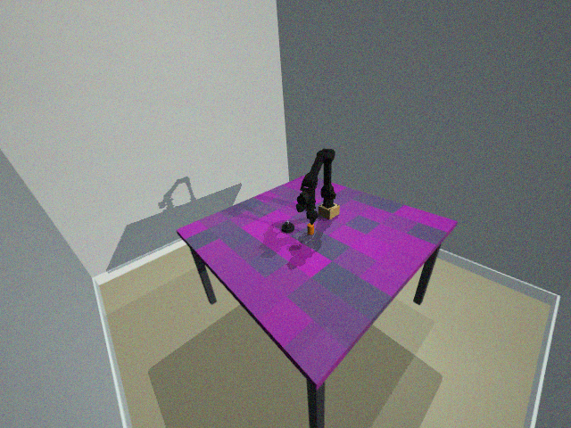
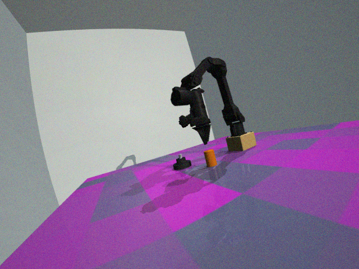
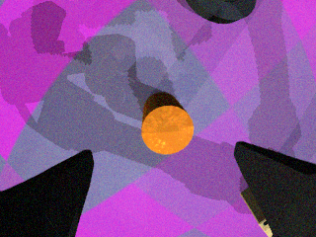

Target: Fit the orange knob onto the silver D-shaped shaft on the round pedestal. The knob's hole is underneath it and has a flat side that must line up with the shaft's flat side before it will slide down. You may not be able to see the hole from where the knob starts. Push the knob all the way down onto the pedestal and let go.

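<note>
Now: gripper tip 5 cm above the orange knob. Round my gripper tip: round pedestal: 13 cm to the right, 8 cm ahead, 6 cm below.
</note>
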